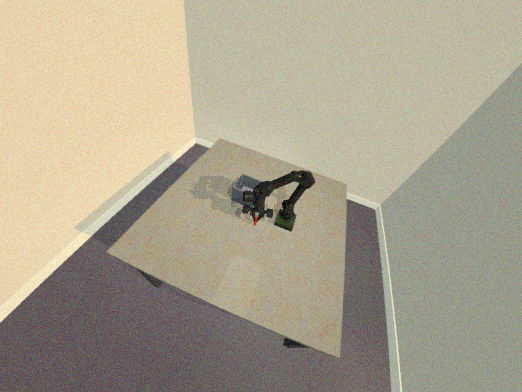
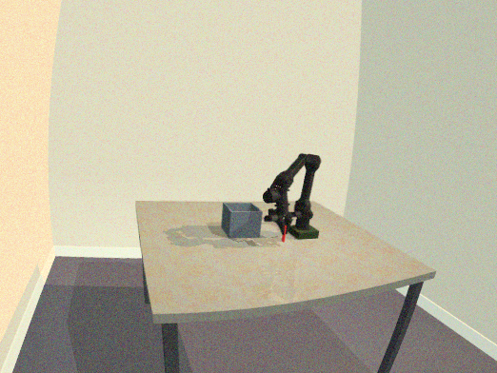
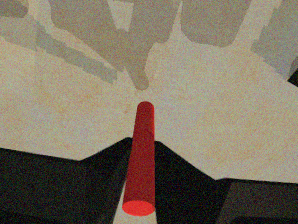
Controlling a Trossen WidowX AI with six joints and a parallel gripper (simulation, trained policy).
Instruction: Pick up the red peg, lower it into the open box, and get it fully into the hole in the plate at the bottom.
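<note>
The grey plate is 19 cm ahead of my gripper tip, 18 cm to the right of it and 2 cm below it. The rest, counted from my gripper tip: red peg right at my gripper tip.
</note>
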